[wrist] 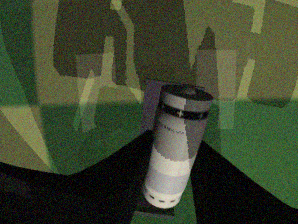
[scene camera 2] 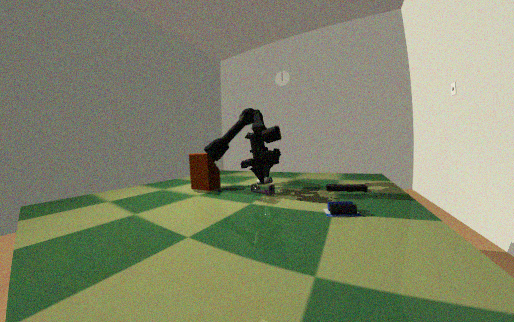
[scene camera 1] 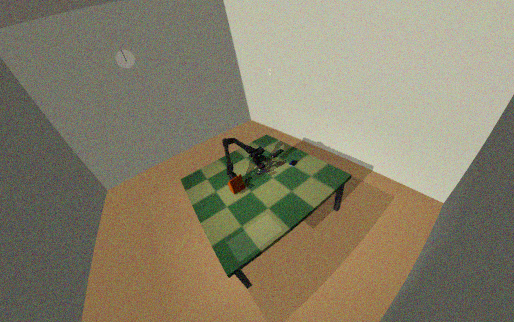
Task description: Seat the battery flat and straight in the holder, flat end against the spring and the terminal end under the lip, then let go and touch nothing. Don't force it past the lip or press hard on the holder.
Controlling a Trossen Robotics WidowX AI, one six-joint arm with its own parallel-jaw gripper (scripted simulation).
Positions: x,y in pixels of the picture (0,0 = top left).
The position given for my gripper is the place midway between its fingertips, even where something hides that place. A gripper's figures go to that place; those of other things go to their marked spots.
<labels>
My gripper [wrist: 172,141]: 0.10 m from the lens. A battery [wrist: 182,113]: 0.07 m from the lens.
</labels>
